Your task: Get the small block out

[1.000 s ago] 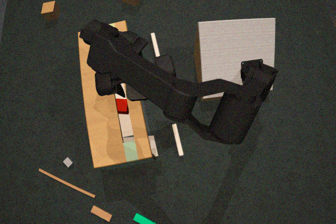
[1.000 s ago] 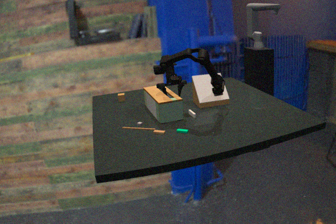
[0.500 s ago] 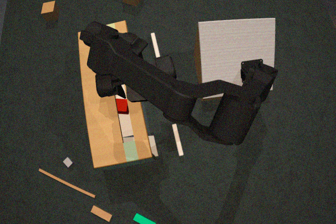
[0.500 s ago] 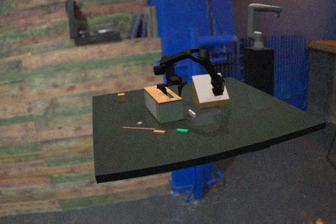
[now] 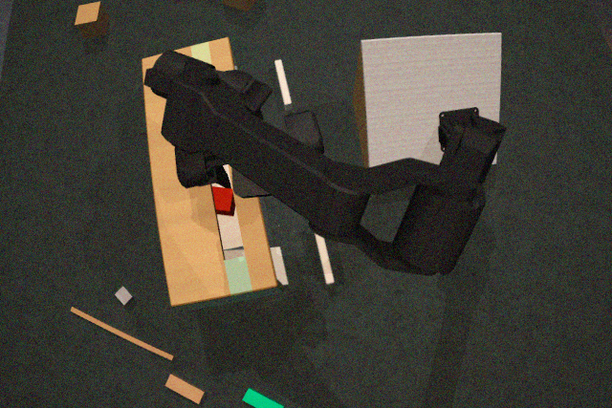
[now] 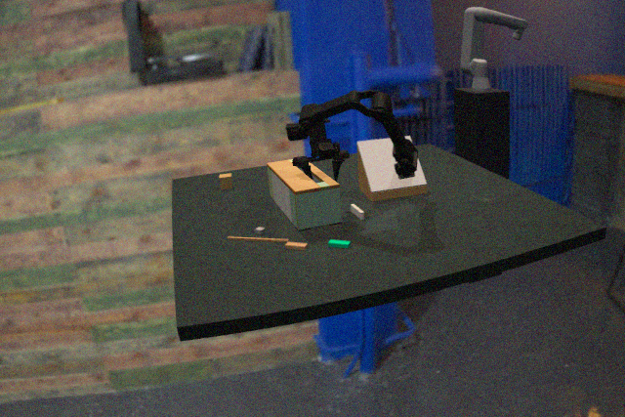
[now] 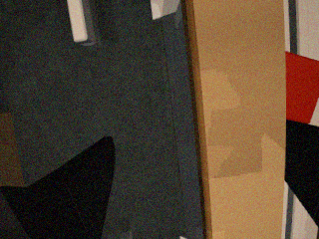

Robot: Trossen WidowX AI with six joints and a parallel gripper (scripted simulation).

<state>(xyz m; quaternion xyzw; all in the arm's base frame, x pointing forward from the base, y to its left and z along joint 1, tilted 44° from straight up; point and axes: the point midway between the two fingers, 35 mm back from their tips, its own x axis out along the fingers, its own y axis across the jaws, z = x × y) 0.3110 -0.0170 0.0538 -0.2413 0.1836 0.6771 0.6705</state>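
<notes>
Right now the red block is 50 mm ahead of my gripper tip and 20 mm to the left of it. Round my gripper tip: grey chip (250 mm ahead, 130 mm to the left, 80 mm below); box (40 mm ahead, 40 mm to the right, 30 mm below); green block (50 mm ahead, 320 mm to the left, 80 mm below).
</notes>
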